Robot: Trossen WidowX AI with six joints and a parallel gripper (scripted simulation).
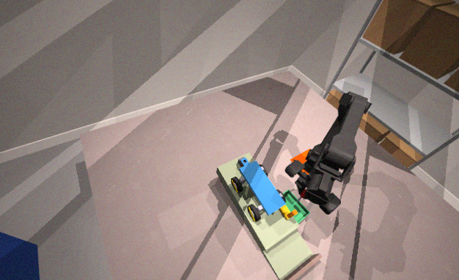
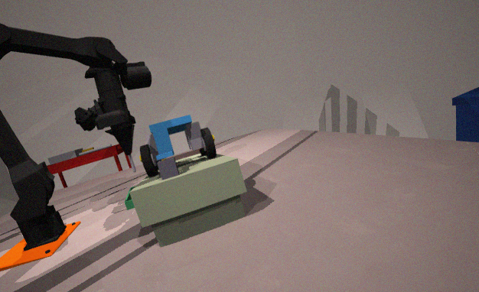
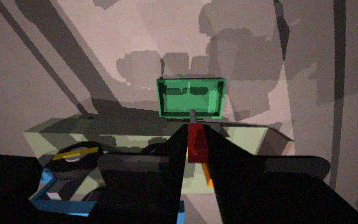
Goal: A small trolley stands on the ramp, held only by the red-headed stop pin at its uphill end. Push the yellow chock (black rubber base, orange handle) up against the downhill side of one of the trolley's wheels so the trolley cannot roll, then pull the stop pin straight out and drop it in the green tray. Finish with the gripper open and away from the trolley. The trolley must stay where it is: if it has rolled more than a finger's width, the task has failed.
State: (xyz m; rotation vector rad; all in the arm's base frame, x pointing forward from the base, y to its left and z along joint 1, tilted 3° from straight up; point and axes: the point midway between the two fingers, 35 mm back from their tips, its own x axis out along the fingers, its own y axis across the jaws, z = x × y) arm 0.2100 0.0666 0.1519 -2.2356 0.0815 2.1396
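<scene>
Right now the green tray is 120 mm below my gripper tip. The rest, counted from my gripper tip: blue trolley (110 mm ahead, 110 mm to the right); yellow chock (70 mm ahead, 10 mm to the right, 30 mm below); red-headed stop pin (right at my gripper tip).
</scene>
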